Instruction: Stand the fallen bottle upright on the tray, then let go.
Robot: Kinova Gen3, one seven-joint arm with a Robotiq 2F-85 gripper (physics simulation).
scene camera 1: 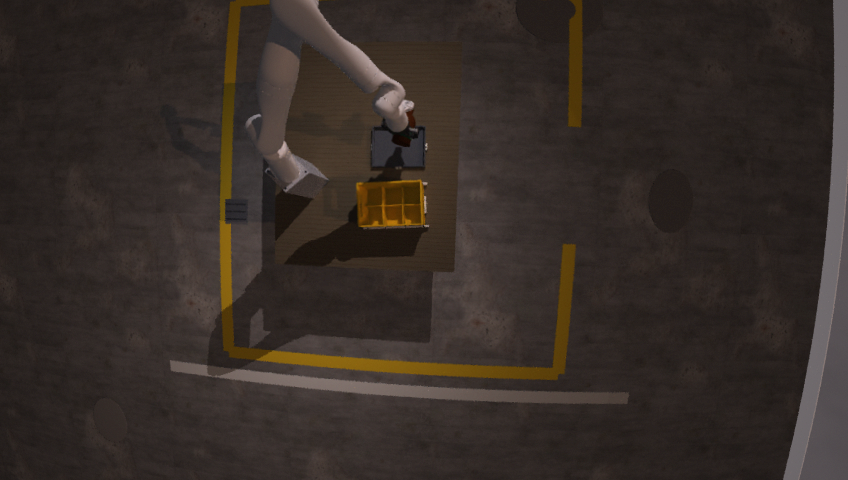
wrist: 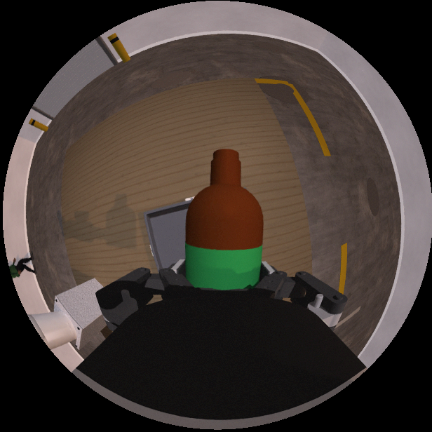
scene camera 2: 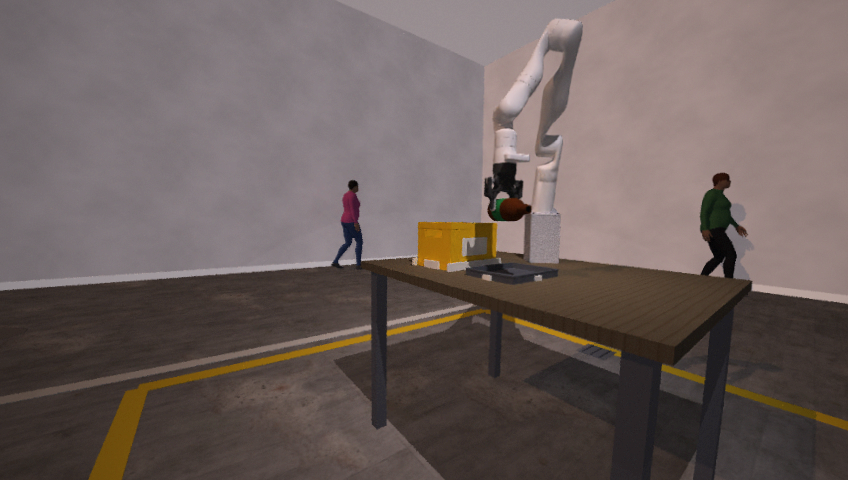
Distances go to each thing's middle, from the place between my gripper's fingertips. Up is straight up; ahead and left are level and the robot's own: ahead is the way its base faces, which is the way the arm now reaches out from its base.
Right now the brown bottle [scene camera 2: 507, 209] is 40 mm to the left of my hand and 10 mm ahead of it.
